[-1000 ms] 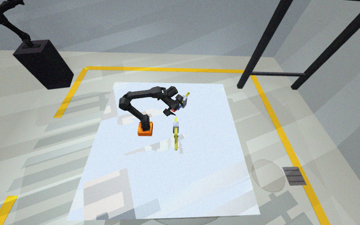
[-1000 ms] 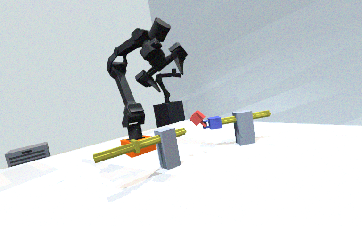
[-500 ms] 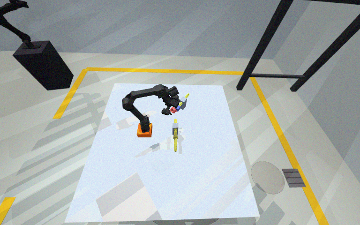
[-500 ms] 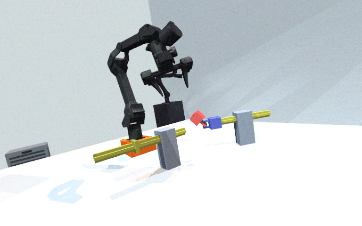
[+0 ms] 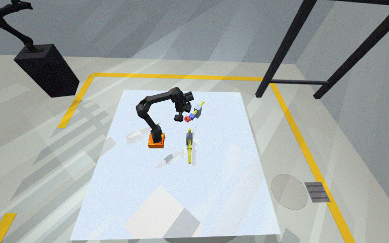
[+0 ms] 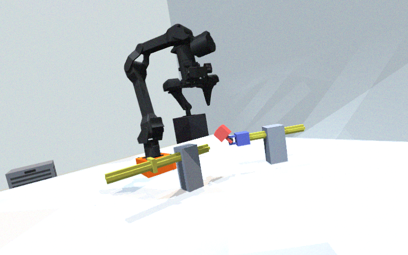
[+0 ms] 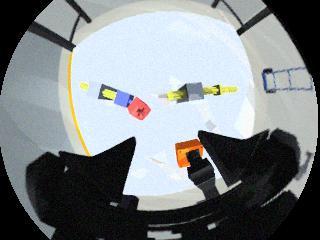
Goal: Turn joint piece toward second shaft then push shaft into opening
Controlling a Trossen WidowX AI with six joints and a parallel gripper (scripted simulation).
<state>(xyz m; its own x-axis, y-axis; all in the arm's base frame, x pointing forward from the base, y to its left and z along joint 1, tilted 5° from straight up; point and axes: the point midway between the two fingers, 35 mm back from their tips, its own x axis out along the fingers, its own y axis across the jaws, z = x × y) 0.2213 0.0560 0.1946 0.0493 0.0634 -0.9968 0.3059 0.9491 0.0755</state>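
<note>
My gripper tip is now 60 mm short of the red square joint piece, 50 mm to the right of it and 100 mm above it.
</note>
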